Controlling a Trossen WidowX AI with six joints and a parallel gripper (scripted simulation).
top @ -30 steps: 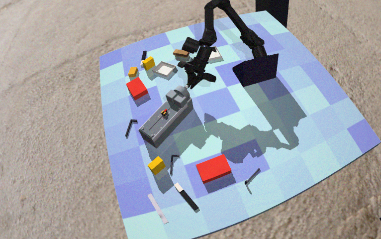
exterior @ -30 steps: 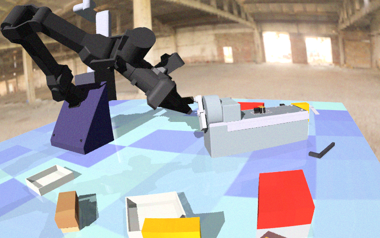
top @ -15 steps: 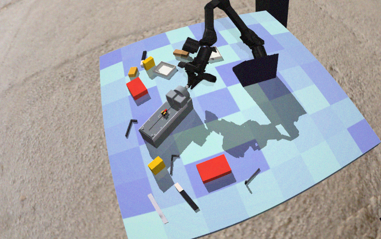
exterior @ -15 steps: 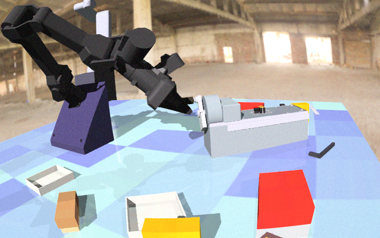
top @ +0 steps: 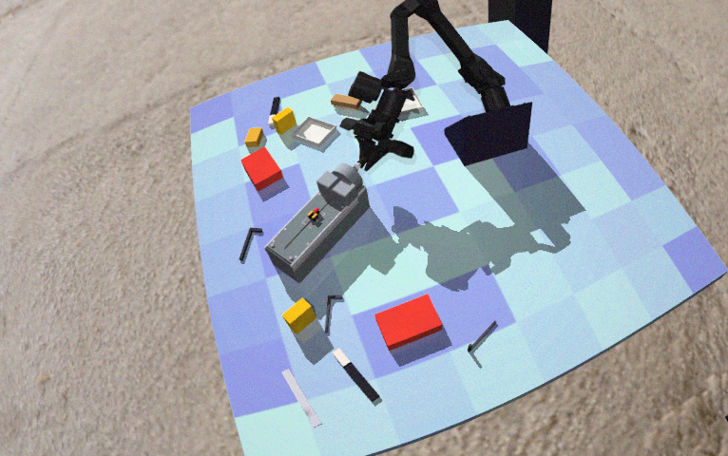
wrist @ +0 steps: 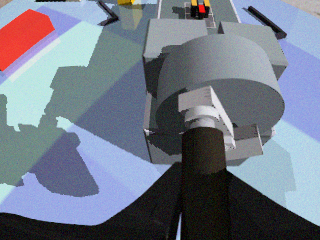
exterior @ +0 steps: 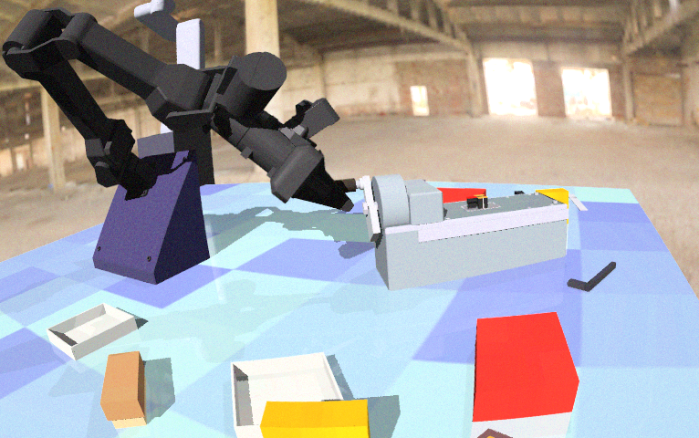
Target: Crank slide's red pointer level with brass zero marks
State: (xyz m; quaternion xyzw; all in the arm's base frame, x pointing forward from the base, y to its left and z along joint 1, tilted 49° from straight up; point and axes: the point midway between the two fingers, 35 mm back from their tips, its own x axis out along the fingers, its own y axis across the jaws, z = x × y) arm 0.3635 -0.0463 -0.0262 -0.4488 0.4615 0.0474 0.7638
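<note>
My gripper tip is now 3 cm below the dark crank handle, 2 cm past it and 1 cm to the left of it. The rest, counted from my gripper tip: red pointer: 14 cm ahead, 7 cm to the left, 1 cm below; then tan block: 36 cm to the right, 8 cm below, 7 cm behind.
</note>
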